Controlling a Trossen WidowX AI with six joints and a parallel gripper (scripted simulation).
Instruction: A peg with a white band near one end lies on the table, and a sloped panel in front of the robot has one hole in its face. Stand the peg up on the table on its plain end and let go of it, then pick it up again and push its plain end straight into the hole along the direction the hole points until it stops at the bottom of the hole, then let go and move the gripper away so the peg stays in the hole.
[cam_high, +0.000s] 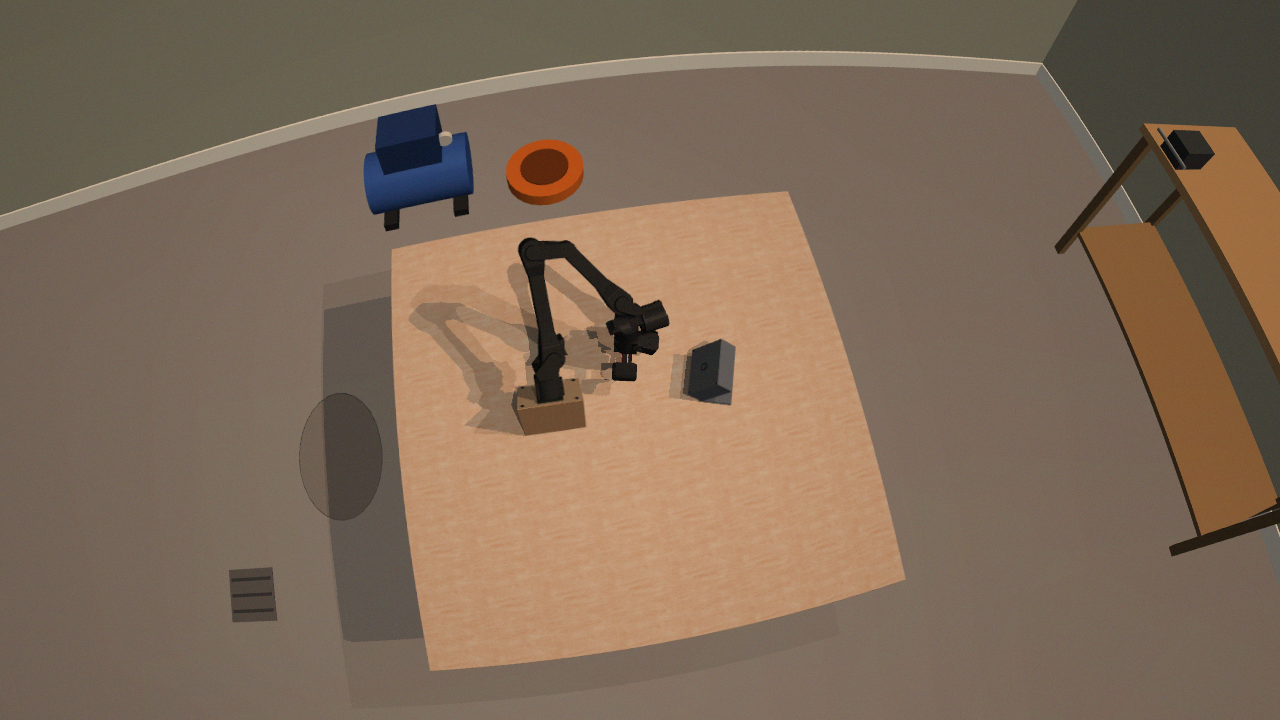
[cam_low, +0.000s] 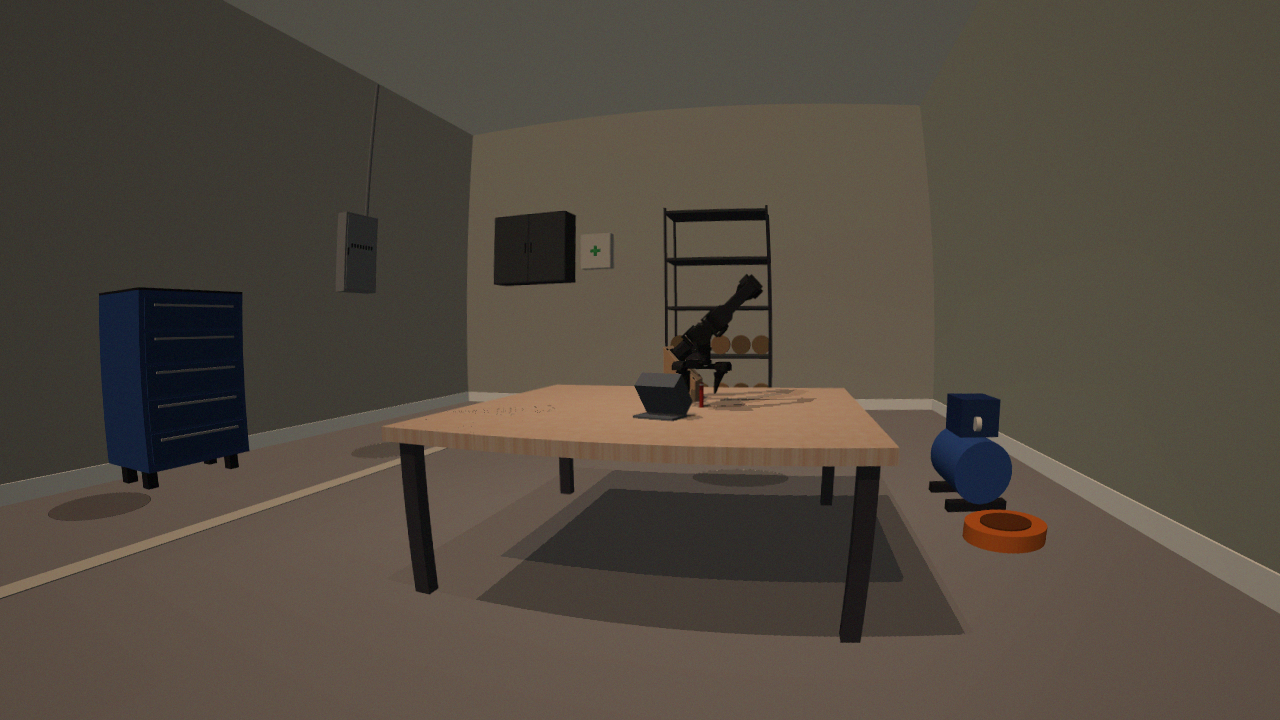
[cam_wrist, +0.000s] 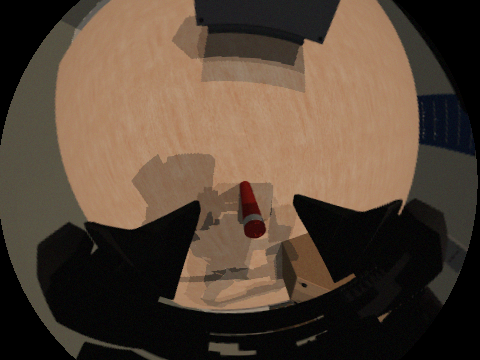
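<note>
My gripper tip is now 1 cm below the red peg. Round my gripper tip: dark grey sloped panel: 22 cm ahead, 8 cm to the right, 2 cm above.
</note>
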